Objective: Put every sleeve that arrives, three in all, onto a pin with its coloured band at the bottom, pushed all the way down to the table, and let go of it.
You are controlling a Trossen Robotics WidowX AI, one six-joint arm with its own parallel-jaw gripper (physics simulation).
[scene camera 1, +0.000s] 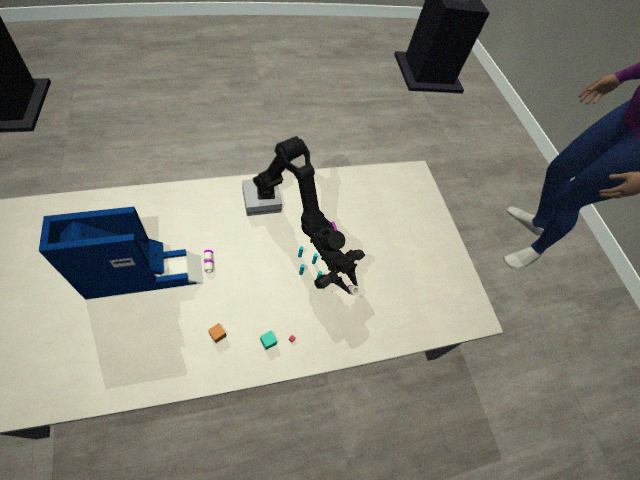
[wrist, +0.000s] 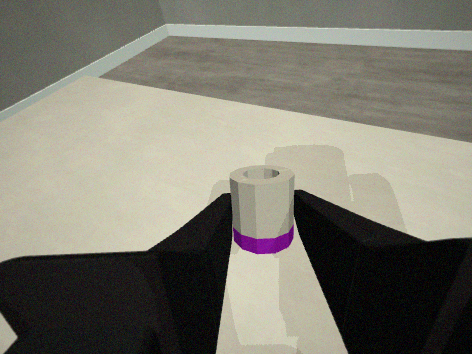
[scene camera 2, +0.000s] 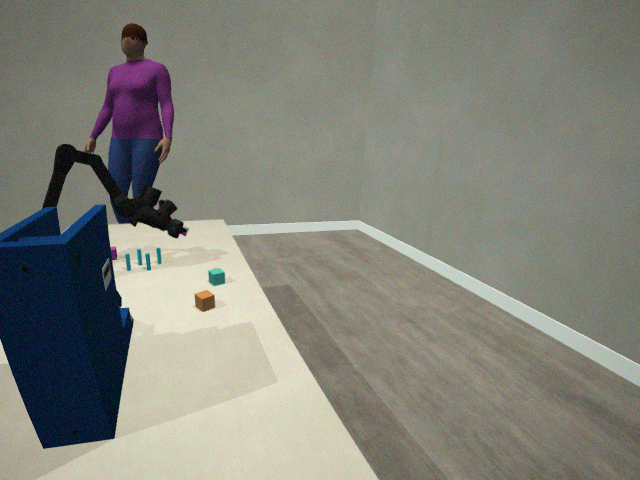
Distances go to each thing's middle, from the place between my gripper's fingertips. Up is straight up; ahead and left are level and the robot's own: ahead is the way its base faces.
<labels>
My gripper is now 690 mm to the left of the blue feeder (scene camera 2: pixel 70 349), 140 mm past it and 60 mm below it.
</labels>
